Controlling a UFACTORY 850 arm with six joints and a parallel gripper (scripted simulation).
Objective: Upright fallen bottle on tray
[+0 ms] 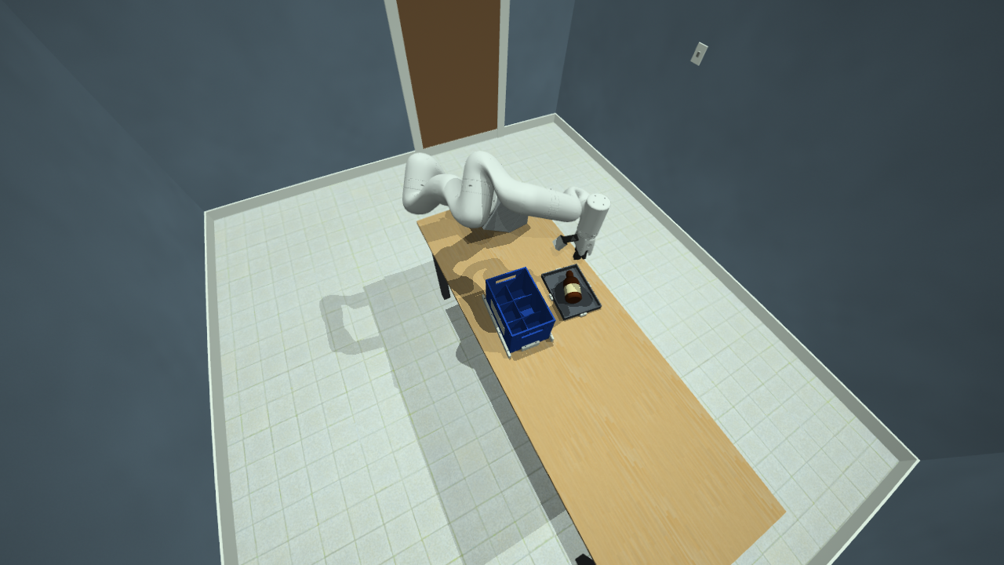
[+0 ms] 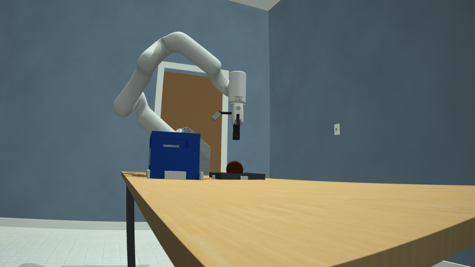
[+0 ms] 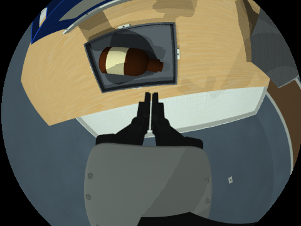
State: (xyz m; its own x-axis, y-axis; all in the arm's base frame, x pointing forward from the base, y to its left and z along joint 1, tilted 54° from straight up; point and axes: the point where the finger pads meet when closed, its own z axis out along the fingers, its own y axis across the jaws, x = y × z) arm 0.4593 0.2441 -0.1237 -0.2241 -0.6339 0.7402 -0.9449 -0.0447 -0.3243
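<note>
Now: hand 5 cm short of the bottle, 2 cm to the left of it and 16 cm above it. From my hand the other things lie so: dark tray: 6 cm ahead, 2 cm to the right, 19 cm below; then blue crate: 8 cm ahead, 32 cm to the right, 12 cm below.
</note>
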